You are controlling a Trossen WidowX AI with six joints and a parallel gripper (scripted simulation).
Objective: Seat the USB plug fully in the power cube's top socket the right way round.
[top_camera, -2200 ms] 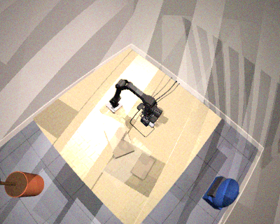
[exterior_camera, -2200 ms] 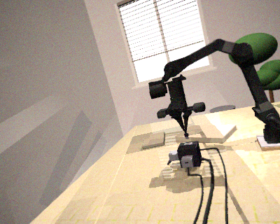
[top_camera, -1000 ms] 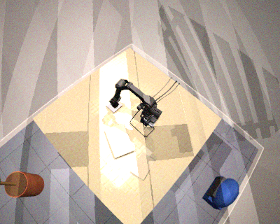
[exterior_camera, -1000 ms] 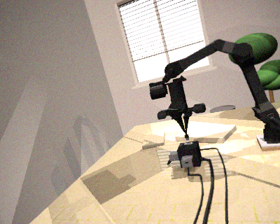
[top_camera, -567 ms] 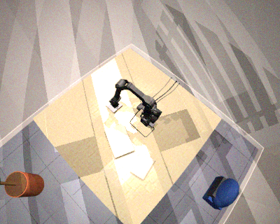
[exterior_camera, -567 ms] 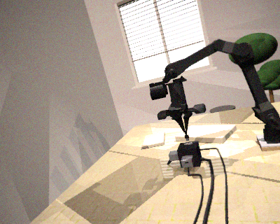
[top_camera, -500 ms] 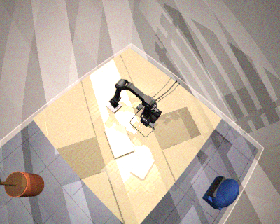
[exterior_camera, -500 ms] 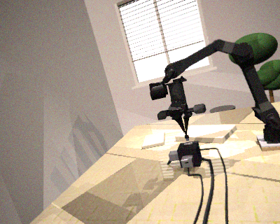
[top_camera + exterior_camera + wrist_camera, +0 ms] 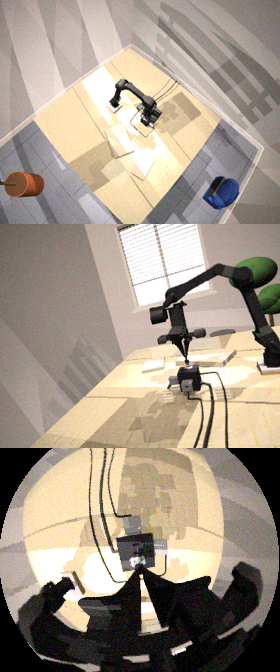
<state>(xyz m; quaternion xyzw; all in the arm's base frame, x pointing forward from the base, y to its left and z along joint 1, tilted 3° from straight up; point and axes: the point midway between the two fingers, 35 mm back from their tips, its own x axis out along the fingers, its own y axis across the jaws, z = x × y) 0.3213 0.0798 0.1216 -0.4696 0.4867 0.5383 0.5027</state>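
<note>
Now: gripper tip 20 mm above the USB plug.
</note>
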